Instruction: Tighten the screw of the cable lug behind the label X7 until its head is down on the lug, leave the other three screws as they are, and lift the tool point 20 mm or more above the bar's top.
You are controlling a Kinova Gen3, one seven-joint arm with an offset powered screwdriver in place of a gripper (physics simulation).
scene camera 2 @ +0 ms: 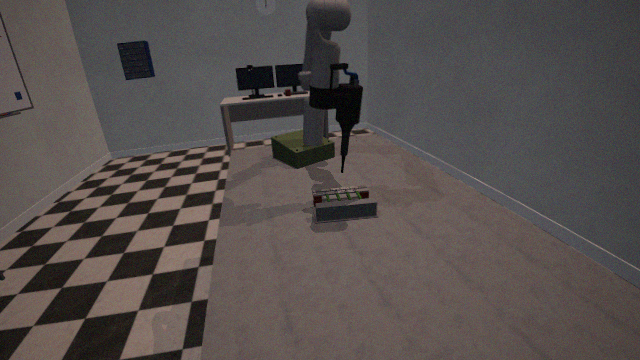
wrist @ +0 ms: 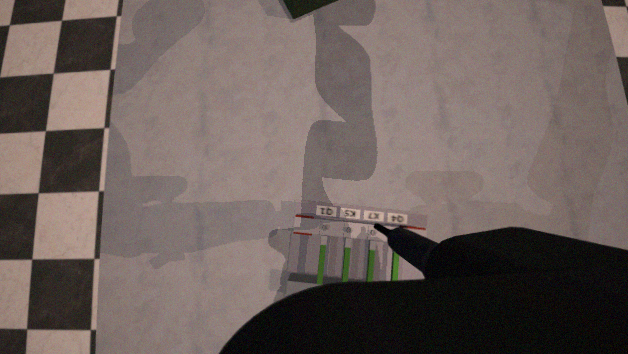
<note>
I see a grey housing [scene camera 2: 336, 210].
</note>
